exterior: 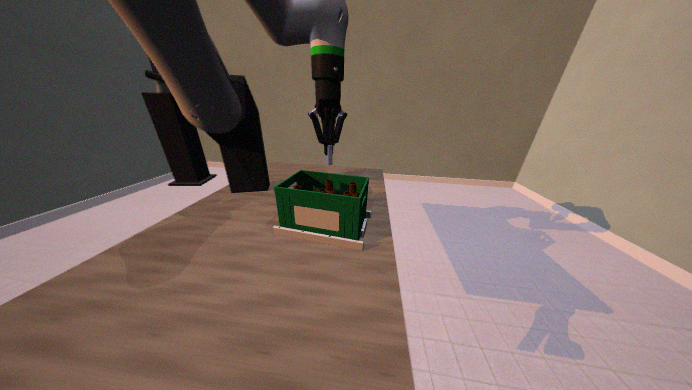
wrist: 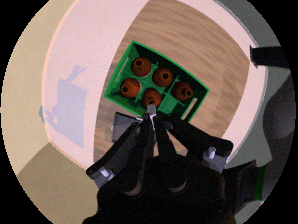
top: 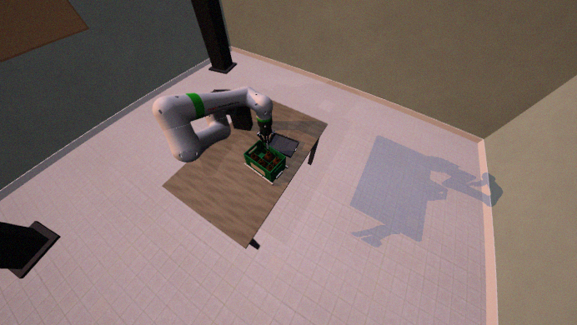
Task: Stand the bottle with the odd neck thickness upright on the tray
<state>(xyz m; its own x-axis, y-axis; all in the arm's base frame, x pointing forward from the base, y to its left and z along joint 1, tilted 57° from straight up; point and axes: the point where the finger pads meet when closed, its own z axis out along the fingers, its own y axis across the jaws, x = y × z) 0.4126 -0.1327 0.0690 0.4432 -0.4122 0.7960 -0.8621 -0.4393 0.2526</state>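
My gripper is now 170 mm above the brown bottle, 90 mm to the left of it and 20 mm past it. The rest, counted from my hand: dark tray (240 mm below, 230 mm to the left, 40 mm ahead); green crate (170 mm below, 40 mm to the right, 10 mm behind).
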